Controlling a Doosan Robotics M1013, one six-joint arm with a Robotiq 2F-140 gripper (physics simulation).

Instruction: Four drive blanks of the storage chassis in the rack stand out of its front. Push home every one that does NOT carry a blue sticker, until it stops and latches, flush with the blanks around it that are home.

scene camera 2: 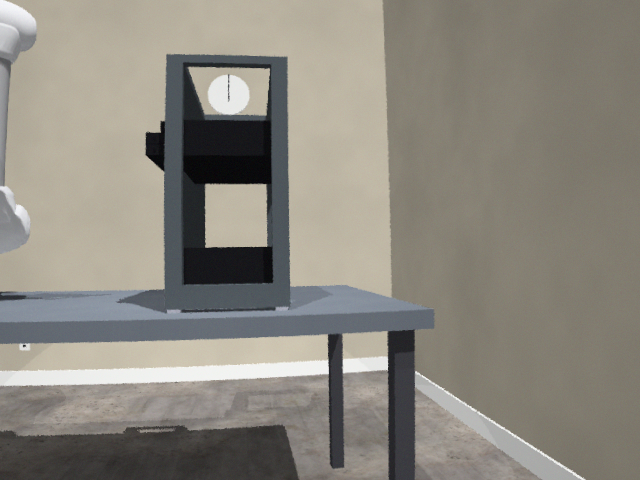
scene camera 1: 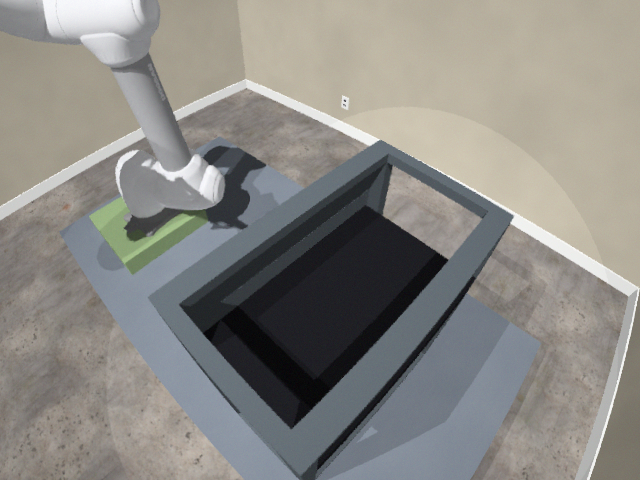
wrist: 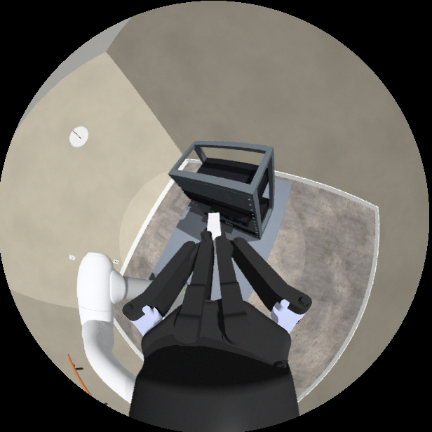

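Where they show: arm's base at its link origin: [scene camera 1: 153, 214].
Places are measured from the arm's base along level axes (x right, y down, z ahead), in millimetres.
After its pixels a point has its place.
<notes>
The grey rack [scene camera 1: 268, 228] @[z 775, x 161, y -552 mm] [scene camera 2: 174, 206] @[z 738, x 353, y -183 mm] [wrist: 220, 184] stands on the table. It holds the dark storage chassis [scene camera 1: 351, 289] @[z 894, x 93, y -398 mm] [scene camera 2: 227, 136] @[z 863, x 346, y -357 mm]. In scene camera 2 a black part [scene camera 2: 154, 143] @[z 690, x 309, y -341 mm] stands out from the left side of the rack; I cannot tell single blanks in it. In the wrist view the chassis front [wrist: 231, 219] is dark and small, with tiny blue marks; which blanks stand out or carry stickers cannot be told. My gripper [wrist: 214, 220] is shut and empty, pale at its tips, and appears apart from the rack, pointing toward its front. It does not show in the scene views.
The table [scene camera 1: 480, 372] @[z 1277, x -134, y 64 mm] [scene camera 2: 361, 317] @[z 1132, x 521, y 75 mm] [wrist: 281, 206] carries the rack and a green block [scene camera 1: 170, 241] @[z 134, x 39, y 35 mm] under the arm's base. The white arm [scene camera 1: 149, 113] @[z 231, x -6, y -506 mm] [scene camera 2: 4, 113] @[z 239, x -24, y -497 mm] [wrist: 95, 285] rises beside the rack's front. A second dark unit [scene camera 2: 227, 266] @[z 862, x 340, y -41 mm] sits low in the rack.
</notes>
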